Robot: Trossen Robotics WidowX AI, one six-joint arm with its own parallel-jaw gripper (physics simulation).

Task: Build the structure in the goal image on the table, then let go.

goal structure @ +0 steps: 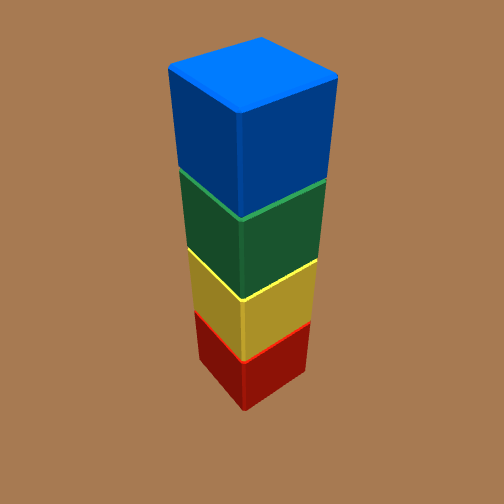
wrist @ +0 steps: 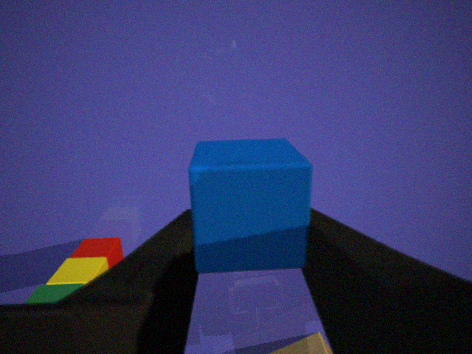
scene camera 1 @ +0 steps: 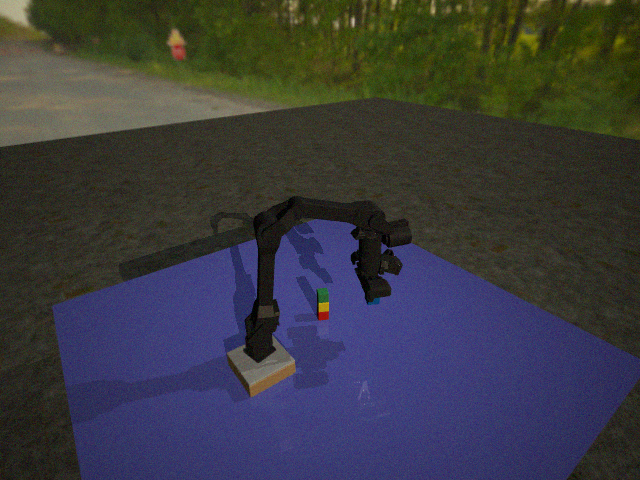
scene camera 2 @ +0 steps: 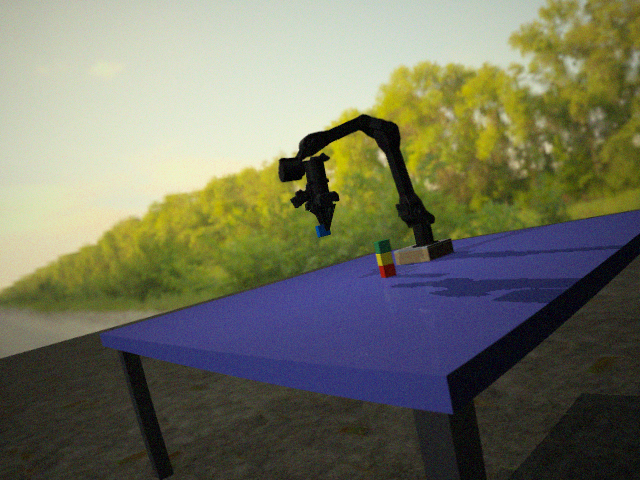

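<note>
A blue cube [scene camera 1: 373, 300] [scene camera 2: 322, 231] [wrist: 251, 215] is held between the fingers of my gripper [scene camera 1: 372, 298] [scene camera 2: 324, 228] [wrist: 246, 219], which is shut on it and hangs above the table, higher than the stack. An upright stack of three cubes stands on the table: a red cube [scene camera 1: 323, 315] [scene camera 2: 387, 270] [wrist: 102, 247] at the bottom, a yellow cube [scene camera 1: 323, 306] [scene camera 2: 384, 258] [wrist: 80, 270] in the middle and a green cube [scene camera 1: 322, 295] [scene camera 2: 382, 246] [wrist: 55, 293] on top. The stack is apart from the gripper, at the lower left in the wrist view, where a finger partly hides it.
The arm's base block [scene camera 1: 273, 373] [scene camera 2: 412, 255] [wrist: 307, 346] stands on the blue table top [scene camera 1: 439, 392] [scene camera 2: 289, 330] [wrist: 350, 75], close to the stack. Shadows of the arm fall across the table. The table's edge [scene camera 2: 289, 379] faces scene camera 2.
</note>
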